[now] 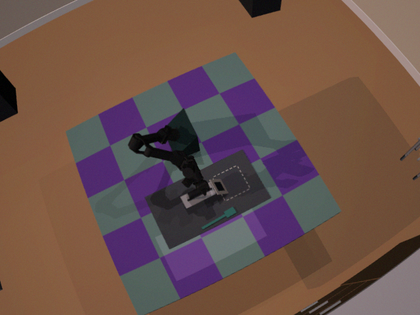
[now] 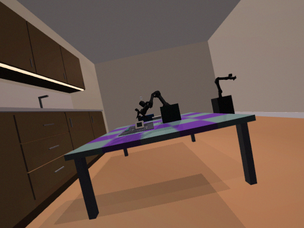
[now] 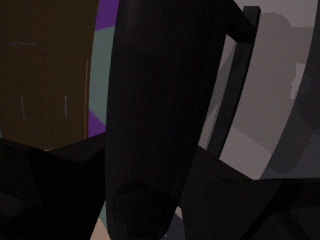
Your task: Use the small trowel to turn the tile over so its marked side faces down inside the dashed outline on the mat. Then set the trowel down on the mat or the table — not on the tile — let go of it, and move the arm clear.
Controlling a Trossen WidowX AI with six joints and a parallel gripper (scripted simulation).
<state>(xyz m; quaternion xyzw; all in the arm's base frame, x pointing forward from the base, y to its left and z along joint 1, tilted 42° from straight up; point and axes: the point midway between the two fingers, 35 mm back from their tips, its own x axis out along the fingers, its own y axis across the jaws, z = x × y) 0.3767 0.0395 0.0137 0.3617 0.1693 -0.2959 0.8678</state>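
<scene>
The tile is 9 cm to the left of my gripper tip, 6 cm below it and 3 cm behind it. The rest, counted from my gripper tip: dark mat: 12 cm below, 1 cm to the left; then teal trowel: 13 cm ahead, 9 cm below, 4 cm to the left.
</scene>
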